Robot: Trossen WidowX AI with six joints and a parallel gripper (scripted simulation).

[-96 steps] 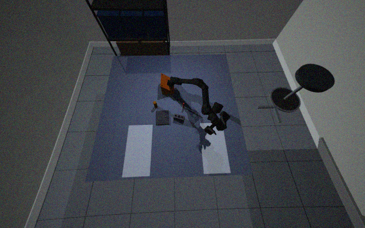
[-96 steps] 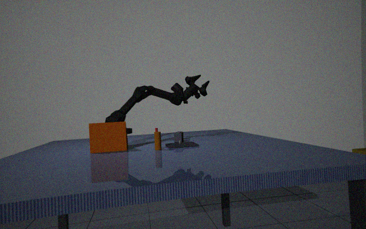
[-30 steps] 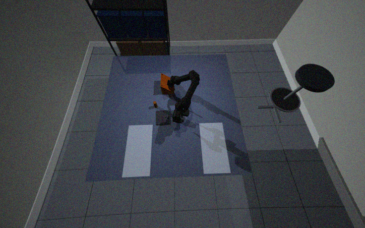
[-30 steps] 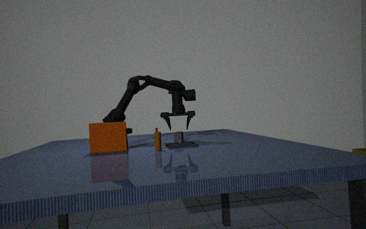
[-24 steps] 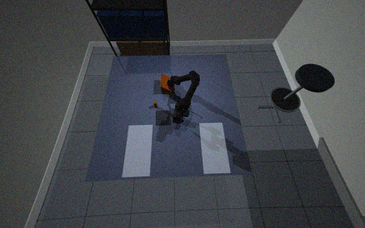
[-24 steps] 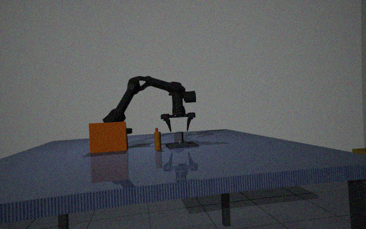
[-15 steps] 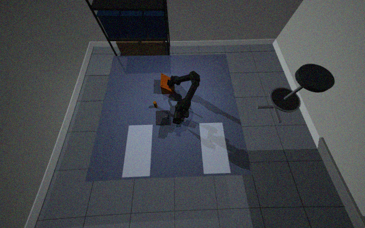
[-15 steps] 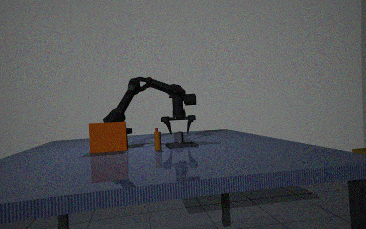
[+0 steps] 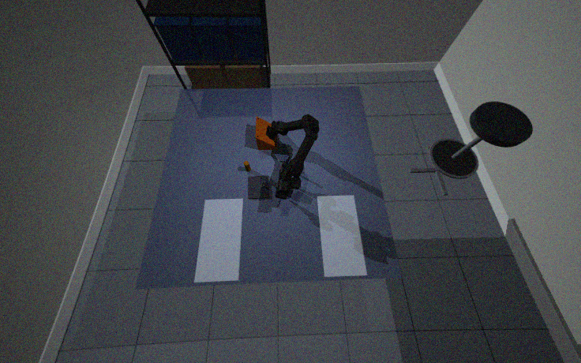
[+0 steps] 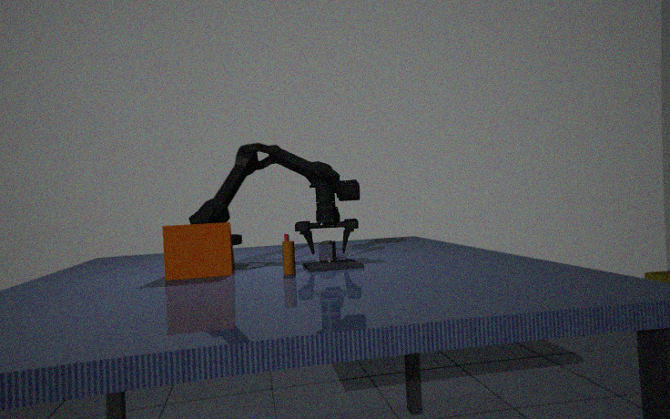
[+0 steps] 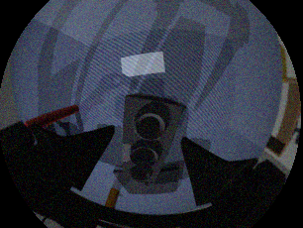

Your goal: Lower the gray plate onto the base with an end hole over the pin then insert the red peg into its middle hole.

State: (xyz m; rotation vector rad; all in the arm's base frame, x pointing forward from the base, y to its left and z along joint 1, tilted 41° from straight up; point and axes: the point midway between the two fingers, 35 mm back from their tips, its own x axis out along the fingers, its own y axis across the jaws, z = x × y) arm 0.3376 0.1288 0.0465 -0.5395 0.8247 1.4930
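My gripper tip is now 20 mm below the gray plate. From my gripper tip the other things lie so: red peg 120 mm behind, 30 mm to the left, 20 mm above; dark base 140 mm to the right, 10 mm below; orange cylinder 110 mm behind, 240 mm to the right, 20 mm above.
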